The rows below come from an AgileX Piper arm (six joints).
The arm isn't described. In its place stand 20 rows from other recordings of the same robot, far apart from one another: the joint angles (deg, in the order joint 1, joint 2, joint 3, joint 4, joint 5, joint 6), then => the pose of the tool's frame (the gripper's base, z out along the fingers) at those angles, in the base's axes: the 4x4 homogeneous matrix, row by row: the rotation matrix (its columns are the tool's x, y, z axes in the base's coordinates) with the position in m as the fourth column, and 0 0 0 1 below.
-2.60, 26.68, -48.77, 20.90, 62.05, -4.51 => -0.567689, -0.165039, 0.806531, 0.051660; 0.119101, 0.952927, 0.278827, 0.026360; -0.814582, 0.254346, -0.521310, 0.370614; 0, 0, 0, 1
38.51, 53.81, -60.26, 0.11, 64.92, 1.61 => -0.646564, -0.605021, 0.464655, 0.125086; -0.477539, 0.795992, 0.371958, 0.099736; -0.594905, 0.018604, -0.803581, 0.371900; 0, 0, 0, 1
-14.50, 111.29, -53.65, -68.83, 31.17, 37.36 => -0.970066, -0.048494, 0.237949, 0.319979; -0.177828, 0.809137, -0.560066, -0.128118; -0.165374, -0.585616, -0.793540, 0.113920; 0, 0, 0, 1
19.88, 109.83, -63.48, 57.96, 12.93, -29.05 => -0.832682, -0.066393, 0.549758, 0.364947; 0.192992, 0.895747, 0.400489, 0.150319; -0.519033, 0.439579, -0.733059, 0.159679; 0, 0, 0, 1
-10.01, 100.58, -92.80, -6.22, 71.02, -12.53 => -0.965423, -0.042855, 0.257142, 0.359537; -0.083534, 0.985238, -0.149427, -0.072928; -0.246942, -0.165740, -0.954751, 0.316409; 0, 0, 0, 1
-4.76, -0.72, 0.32, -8.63, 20.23, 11.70 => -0.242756, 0.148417, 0.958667, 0.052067; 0.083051, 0.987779, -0.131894, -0.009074; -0.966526, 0.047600, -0.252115, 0.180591; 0, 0, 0, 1
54.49, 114.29, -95.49, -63.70, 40.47, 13.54 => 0.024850, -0.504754, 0.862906, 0.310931; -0.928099, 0.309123, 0.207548, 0.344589; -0.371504, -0.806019, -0.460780, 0.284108; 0, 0, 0, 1
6.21, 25.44, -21.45, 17.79, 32.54, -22.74 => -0.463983, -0.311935, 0.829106, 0.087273; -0.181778, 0.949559, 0.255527, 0.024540; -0.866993, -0.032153, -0.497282, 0.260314; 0, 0, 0, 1
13.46, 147.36, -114.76, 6.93, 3.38, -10.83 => -0.482844, -0.272269, 0.832305, 0.553279; -0.185712, 0.960656, 0.206519, 0.133088; -0.855788, -0.054853, -0.514411, 0.099283; 0, 0, 0, 1
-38.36, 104.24, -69.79, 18.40, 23.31, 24.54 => -0.092646, 0.823436, 0.559795, 0.314446; 0.912214, 0.295543, -0.283761, -0.234374; -0.399103, 0.484363, -0.778530, 0.212224; 0, 0, 0, 1
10.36, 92.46, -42.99, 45.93, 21.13, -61.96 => -0.712420, -0.550369, 0.435374, 0.280657; -0.434042, 0.833087, 0.342890, 0.075268; -0.551421, 0.055311, -0.832392, 0.167753; 0, 0, 0, 1
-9.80, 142.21, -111.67, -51.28, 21.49, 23.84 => -0.728111, 0.075702, 0.681266, 0.537509; -0.291531, 0.865313, -0.407730, -0.119239; -0.620374, -0.495482, -0.607974, 0.121917; 0, 0, 0, 1
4.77, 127.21, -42.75, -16.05, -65.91, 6.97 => -0.249598, -0.322885, 0.912933, 0.351145; -0.016208, 0.944033, 0.329453, 0.052349; -0.968214, 0.067434, -0.240862, 0.060138; 0, 0, 0, 1
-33.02, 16.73, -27.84, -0.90, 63.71, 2.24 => -0.601105, 0.572450, 0.557651, 0.030184; 0.428978, 0.819862, -0.379215, -0.021145; -0.674278, 0.011272, -0.738391, 0.264766; 0, 0, 0, 1
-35.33, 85.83, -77.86, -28.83, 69.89, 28.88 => -0.530209, 0.847706, -0.016546, 0.218388; 0.716504, 0.437543, -0.543303, -0.205307; -0.453322, -0.299919, -0.839373, 0.340026; 0, 0, 0, 1
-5.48, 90.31, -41.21, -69.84, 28.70, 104.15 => -0.444353, 0.763106, 0.469275, 0.277131; 0.580566, 0.644241, -0.497893, -0.067798; -0.682272, 0.051205, -0.729304, 0.180097; 0, 0, 0, 1
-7.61, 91.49, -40.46, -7.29, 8.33, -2.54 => -0.817501, 0.004609, 0.575909, 0.286180; -0.061670, 0.993518, -0.095492, -0.039923; -0.572616, -0.113581, -0.811918, 0.165203; 0, 0, 0, 1
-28.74, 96.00, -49.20, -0.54, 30.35, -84.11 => -0.558844, -0.785306, 0.266436, 0.260542; -0.828912, 0.538460, -0.151543, -0.143374; -0.024458, -0.305541, -0.951865, 0.162442; 0, 0, 0, 1
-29.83, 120.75, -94.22, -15.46, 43.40, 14.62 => -0.745893, 0.602322, 0.284345, 0.389269; 0.492094, 0.786028, -0.374171, -0.242420; -0.448874, -0.139167, -0.882692, 0.194041; 0, 0, 0, 1
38.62, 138.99, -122.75, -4.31, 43.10, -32.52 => -0.165400, -0.857152, 0.487784, 0.426182; -0.877481, 0.353673, 0.323948, 0.334479; -0.450189, -0.374440, -0.810632, 0.178073; 0, 0, 0, 1
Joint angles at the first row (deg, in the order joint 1, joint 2, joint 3, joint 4, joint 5, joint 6):
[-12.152 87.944 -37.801 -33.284 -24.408 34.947]
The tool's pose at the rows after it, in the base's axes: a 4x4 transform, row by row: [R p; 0 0 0 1], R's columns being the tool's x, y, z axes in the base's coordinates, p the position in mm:
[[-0.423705 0.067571 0.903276 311.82], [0.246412 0.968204 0.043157 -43.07], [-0.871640 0.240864 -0.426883 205.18], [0 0 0 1]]
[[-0.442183 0.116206 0.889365 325.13], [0.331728 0.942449 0.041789 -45.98], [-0.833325 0.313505 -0.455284 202.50], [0 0 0 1]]
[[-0.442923 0.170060 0.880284 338.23], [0.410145 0.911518 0.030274 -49.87], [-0.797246 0.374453 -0.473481 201.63], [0 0 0 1]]
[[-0.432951 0.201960 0.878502 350.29], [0.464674 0.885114 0.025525 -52.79], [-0.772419 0.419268 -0.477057 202.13], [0 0 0 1]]
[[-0.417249 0.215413 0.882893 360.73], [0.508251 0.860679 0.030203 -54.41], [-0.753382 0.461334 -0.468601 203.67], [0 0 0 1]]
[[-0.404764 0.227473 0.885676 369.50], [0.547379 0.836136 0.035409 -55.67], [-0.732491 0.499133 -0.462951 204.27], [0 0 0 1]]
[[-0.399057 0.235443 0.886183 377.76], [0.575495 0.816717 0.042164 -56.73], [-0.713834 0.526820 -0.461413 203.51], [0 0 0 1]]
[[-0.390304 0.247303 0.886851 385.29], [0.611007 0.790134 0.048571 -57.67], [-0.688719 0.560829 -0.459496 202.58], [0 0 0 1]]
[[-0.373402 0.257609 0.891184 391.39], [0.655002 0.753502 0.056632 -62.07], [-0.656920 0.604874 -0.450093 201.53], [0 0 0 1]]
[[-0.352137 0.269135 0.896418 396.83], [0.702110 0.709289 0.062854 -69.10], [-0.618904 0.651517 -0.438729 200.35], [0 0 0 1]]
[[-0.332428 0.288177 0.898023 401.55], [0.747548 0.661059 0.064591 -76.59], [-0.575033 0.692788 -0.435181 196.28], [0 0 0 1]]
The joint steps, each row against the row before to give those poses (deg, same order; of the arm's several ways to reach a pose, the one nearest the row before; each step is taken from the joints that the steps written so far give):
[0.585 2.527 -2.885 -2.115 1.723 7.541]
[0.044 2.669 -3.294 -3.110 2.131 8.238]
[0.000 2.384 -3.338 -1.911 2.075 6.880]
[0.001 2.050 -3.015 -1.648 1.067 5.245]
[0.000 1.663 -2.538 -1.553 0.043 4.507]
[0.000 1.477 -2.132 -1.519 0.000 4.224]
[0.000 1.539 -1.993 -1.856 -0.001 3.825]
[0.000 1.426 -1.818 -1.600 -0.065 4.153]
[-0.702 1.347 -1.519 -1.741 -1.047 4.631]
[-1.127 1.358 -1.490 -1.853 -1.359 4.948]
[-1.108 1.563 -1.254 -1.187 -1.094 4.335]

